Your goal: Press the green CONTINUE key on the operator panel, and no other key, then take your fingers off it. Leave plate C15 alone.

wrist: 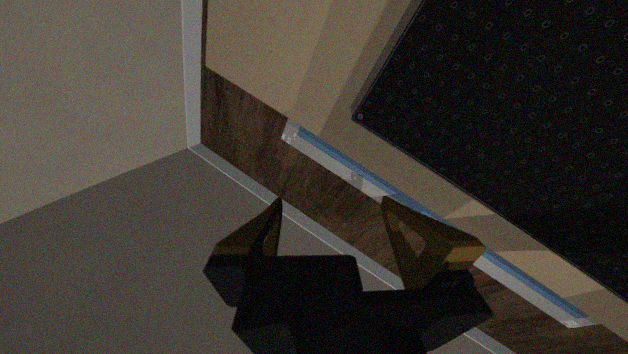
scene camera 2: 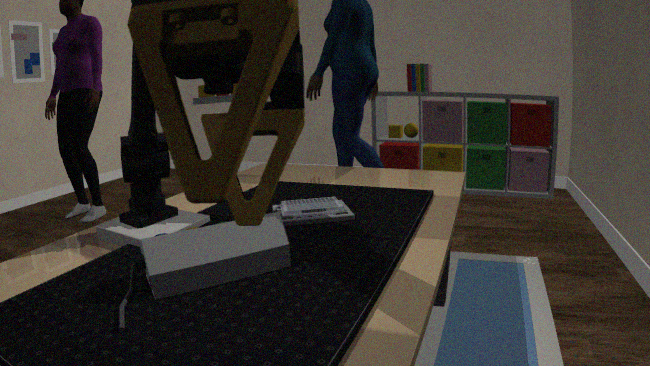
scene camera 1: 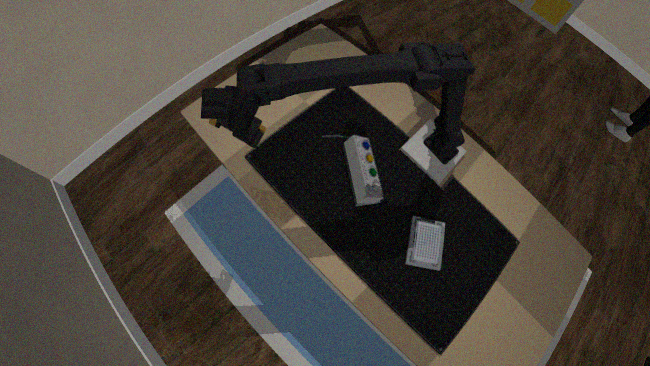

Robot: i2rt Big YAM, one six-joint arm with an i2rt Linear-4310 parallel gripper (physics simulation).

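Places are measured from the arm's base along level axes (x ahead, y right, z down), in centimetres.
Pixels of known places: gripper, fingertip midpoint: (wrist: 332, 201) (scene camera 2: 232, 217) (scene camera 1: 234, 134); arm's base, origin of the base link: (scene camera 2: 149, 217) (scene camera 1: 440, 147).
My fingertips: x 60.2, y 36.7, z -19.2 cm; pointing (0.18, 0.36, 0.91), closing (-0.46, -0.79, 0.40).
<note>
Ahead of a thing's pixels: the offset from my fingertips to its top centre. "pt": to the spot under its first point.
The operator panel {dy -26.2, dx -29.0, dz +12.3 cm} (scene camera 1: 356, 172) (scene camera 2: 217, 250) is a light grey sloped box on the black mat. In scene camera 1 its top carries a blue key {dy -20.7, dx -34.5, dz +13.2 cm} (scene camera 1: 366, 145), a yellow key {dy -25.1, dx -32.1, dz +13.2 cm} (scene camera 1: 369, 158) and the green key {dy -29.5, dx -29.7, dz +13.2 cm} (scene camera 1: 373, 172), with a pale round part below the green one. Scene camera 2 shows its back, so the keys are hidden there. A whitish well plate {dy -58.0, dx -30.0, dz +18.1 cm} (scene camera 1: 427, 243) (scene camera 2: 317, 209) lies apart from the panel; its label is unreadable. My gripper (scene camera 1: 238, 128) (scene camera 2: 225, 209) (wrist: 332, 201) is open and empty, high beyond the mat's left corner, well away from the panel.
The arm's base stands on a white slab (scene camera 1: 420, 150) (scene camera 2: 117, 236) at the mat's edge. A thin grey cable {pt dy -9.2, dx -31.0, dz +20.2 cm} (scene camera 1: 334, 136) (scene camera 2: 123, 305) lies by the panel. A blue-and-white surface (scene camera 1: 280, 260) (scene camera 2: 485, 310) runs beside the table. Two people (scene camera 2: 80, 55) (scene camera 2: 352, 65) stand beyond the table.
</note>
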